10 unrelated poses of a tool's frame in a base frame.
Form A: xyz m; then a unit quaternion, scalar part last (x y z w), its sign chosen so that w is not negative.
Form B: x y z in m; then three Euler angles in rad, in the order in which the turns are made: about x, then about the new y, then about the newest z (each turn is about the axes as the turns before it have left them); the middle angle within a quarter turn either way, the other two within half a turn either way. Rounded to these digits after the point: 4 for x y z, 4 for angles.
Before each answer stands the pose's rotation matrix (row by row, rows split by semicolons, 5 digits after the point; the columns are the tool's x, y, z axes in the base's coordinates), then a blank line. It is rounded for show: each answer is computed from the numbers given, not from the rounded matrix.
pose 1, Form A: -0.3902 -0.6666 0.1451 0.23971 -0.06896 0.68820 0.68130
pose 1, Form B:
0.04326 -0.97080 0.23597; 0.90468 -0.06215 -0.42154; 0.42390 0.23171 0.87557

-0.3902 -0.6666 0.1451 0.4487 0.2382 1.5263
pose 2, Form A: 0.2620 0.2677 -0.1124 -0.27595 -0.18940 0.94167 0.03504
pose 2, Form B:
-0.84525 0.03854 -0.53299; 0.17052 -0.92580 -0.33737; -0.50644 -0.37605 0.77596

0.2620 0.2677 -0.1124 0.4101 -0.5621 -3.0960
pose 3, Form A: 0.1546 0.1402 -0.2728 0.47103 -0.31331 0.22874 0.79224
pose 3, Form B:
0.69903 -0.65759 -0.28095; 0.06728 0.45162 -0.88967; 0.71192 0.60301 0.35993

0.1546 0.1402 -0.2728 1.1864 -0.2848 0.7549
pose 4, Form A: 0.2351 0.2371 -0.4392 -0.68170 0.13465 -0.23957 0.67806
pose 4, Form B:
0.84895 0.14130 0.50923; -0.50847 -0.04421 0.85995; 0.14403 -0.98898 0.03431

0.2351 0.2371 -0.4392 -1.5309 0.5343 -0.1649
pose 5, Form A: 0.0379 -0.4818 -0.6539 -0.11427 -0.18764 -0.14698 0.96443
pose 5, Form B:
0.88638 0.32639 -0.32834; -0.24062 0.93068 0.27557; 0.39552 -0.16525 0.90347

0.0379 -0.4818 -0.6539 -0.2961 -0.3345 -0.3528
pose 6, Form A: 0.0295 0.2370 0.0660 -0.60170 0.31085 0.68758 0.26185
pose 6, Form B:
-0.13879 -0.73416 -0.66464; -0.01399 -0.66961 0.74258; -0.99022 0.11236 0.08266

0.0295 0.2370 0.0660 -1.4599 -0.7270 1.7576
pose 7, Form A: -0.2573 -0.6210 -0.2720 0.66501 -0.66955 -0.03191 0.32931
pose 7, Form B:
0.10137 -0.86950 -0.48342; -0.91153 0.11349 -0.39526; 0.39854 0.48072 -0.78107

-0.2573 -0.6210 -0.2720 2.6731 -0.5046 1.4547
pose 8, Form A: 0.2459 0.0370 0.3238 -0.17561 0.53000 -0.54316 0.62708
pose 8, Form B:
-0.15186 0.49507 0.85548; -0.86736 0.34827 -0.35551; -0.47394 -0.79600 0.37652

0.2459 0.0370 0.3238 0.7567 1.0265 -1.8684
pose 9, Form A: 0.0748 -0.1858 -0.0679 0.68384 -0.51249 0.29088 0.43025
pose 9, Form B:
0.30549 -0.95122 -0.04317; -0.45062 -0.10449 -0.88658; 0.83882 0.29030 -0.46055

0.0748 -0.1858 -0.0679 2.0499 -0.0432 1.2600
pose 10, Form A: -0.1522 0.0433 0.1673 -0.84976 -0.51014 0.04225 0.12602
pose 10, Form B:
0.47594 0.85634 -0.20038; 0.87764 -0.44775 0.17107; 0.05677 -0.25728 -0.96467

-0.1522 0.0433 0.1673 -2.9661 -0.2017 -1.0635
